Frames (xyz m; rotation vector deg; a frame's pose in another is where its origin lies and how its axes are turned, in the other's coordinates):
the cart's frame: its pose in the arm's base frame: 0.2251 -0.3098 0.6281 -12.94 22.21 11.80
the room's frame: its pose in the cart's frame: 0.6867 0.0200 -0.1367 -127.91 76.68 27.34
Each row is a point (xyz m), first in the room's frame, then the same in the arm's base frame.
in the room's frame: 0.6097 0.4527 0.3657
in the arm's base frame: 0.5135 -0.8156 -0.2952
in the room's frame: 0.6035 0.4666 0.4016
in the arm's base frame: 0.4833 -0.8072 -0.3184
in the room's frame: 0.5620 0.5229 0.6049
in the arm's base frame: 0.3277 -0.7416 -0.4515
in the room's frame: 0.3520 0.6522 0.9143
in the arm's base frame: -0.0027 -0.5573 -0.5671
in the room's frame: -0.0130 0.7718 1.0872
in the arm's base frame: -0.3246 -0.2965 -0.4907
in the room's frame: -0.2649 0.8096 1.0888
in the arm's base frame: -0.4567 -0.1295 -0.3509
